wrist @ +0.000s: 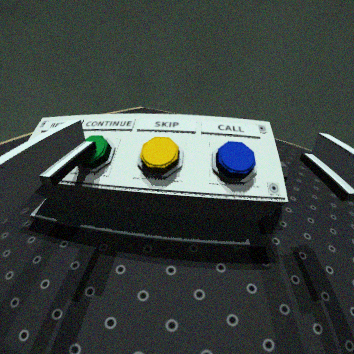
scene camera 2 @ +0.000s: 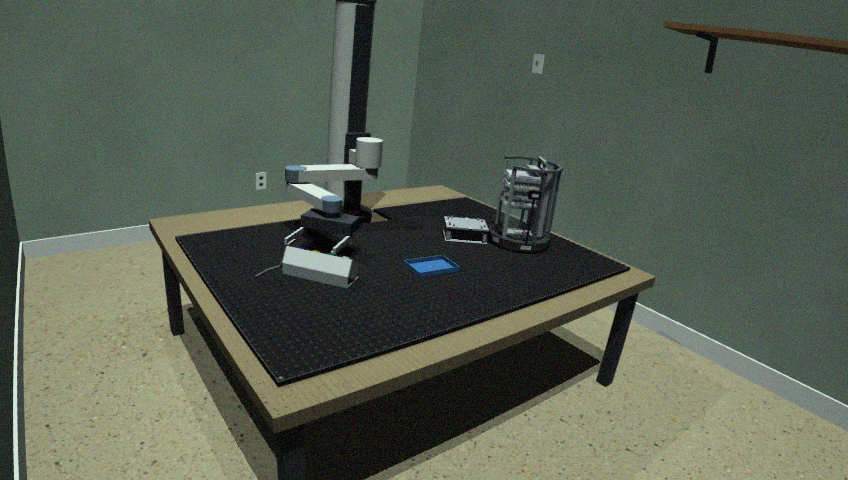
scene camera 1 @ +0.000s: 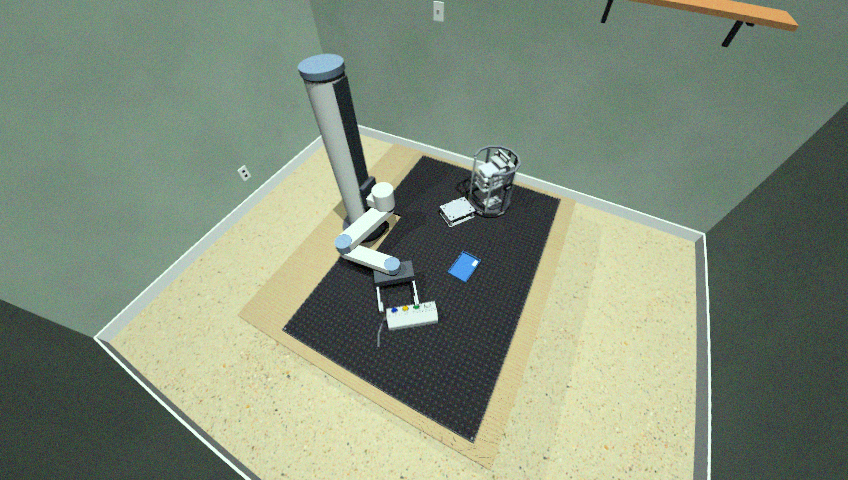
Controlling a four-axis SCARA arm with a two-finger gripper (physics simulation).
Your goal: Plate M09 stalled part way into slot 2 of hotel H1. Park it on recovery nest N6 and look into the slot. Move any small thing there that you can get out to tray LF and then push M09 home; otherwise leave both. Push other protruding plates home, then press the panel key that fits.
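Frame: origin at the arm's base, x ahead, y left, z up, level; metres.
Where they show: gripper, fingertip midpoint: (wrist: 200,135) (scene camera 2: 309,246) (scene camera 1: 399,308).
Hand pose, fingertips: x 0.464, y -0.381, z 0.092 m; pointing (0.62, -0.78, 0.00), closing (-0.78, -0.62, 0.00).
Things, the pixels of their centre, and the offset from my fingertips. "spot": a spot on its surface instead.
- white key panel, body centre: (wrist: 137,165) (scene camera 2: 320,263) (scene camera 1: 412,314) dx +0.054, dy +0.013, dz -0.038 m
- green CONTINUE key, body centre: (wrist: 93,152) dx +0.061, dy +0.045, dz -0.016 m
- yellow SKIP key, body centre: (wrist: 159,155) dx +0.021, dy +0.015, dz -0.016 m
- blue CALL key, body centre: (wrist: 234,160) dx -0.019, dy -0.015, dz -0.016 m
- blue tray, body centre: (scene camera 2: 431,265) (scene camera 1: 464,266) dx +0.158, dy +0.370, dz -0.071 m
- cable, surface spot: (scene camera 2: 267,271) spot: dx -0.040, dy -0.125, dz -0.079 m
My gripper (scene camera 1: 398,306) (scene camera 2: 311,248) (wrist: 200,135) is open and empty, low over the back of the white key panel (scene camera 1: 411,321) (scene camera 2: 316,268) (wrist: 197,160). In the wrist view its left finger overlaps the green CONTINUE key (wrist: 98,150); contact cannot be told. The yellow SKIP key (wrist: 160,151) and blue CALL key (wrist: 236,156) lie between the fingers; the finger hides the RETRY key there. The round grey hotel (scene camera 1: 472,178) (scene camera 2: 505,242) holds several pale plates; their labels and slot 2's inside are unreadable. A blue tray (scene camera 1: 462,268) (scene camera 2: 431,265) lies on the mat.
A low white stand (scene camera 1: 457,209) (scene camera 2: 465,224) with a flat top is beside the hotel; whether a plate lies on it cannot be told. The arm's tall column (scene camera 1: 336,136) (scene camera 2: 340,89) rises at the table's back edge. A cable (scene camera 1: 379,337) (scene camera 2: 267,271) runs from the panel's side.
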